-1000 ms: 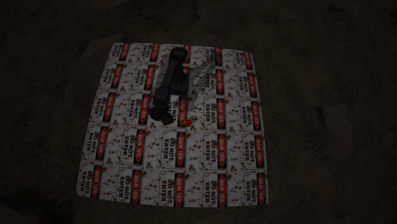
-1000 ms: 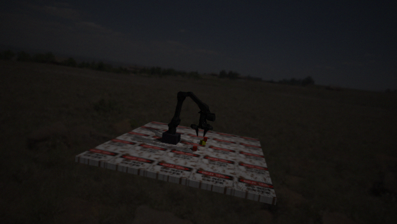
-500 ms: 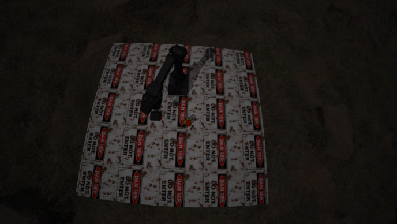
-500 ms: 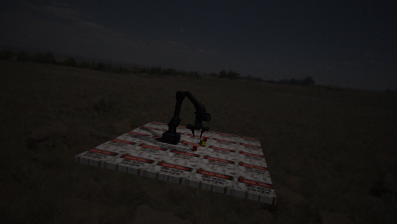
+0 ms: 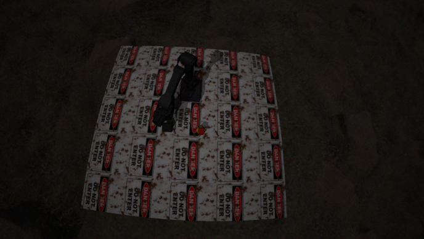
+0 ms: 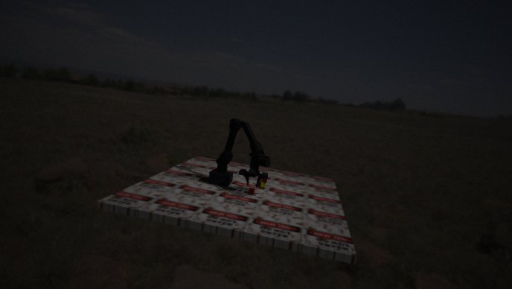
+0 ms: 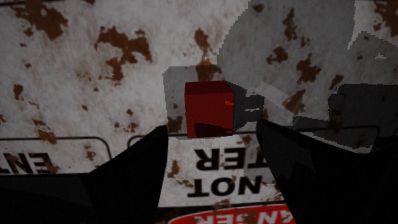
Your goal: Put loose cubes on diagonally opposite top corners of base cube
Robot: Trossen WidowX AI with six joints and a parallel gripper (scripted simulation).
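Now: the yellow base cube 200 mm to the left of my gripper tip, 30 mm below it and 30 mm ahead of it.
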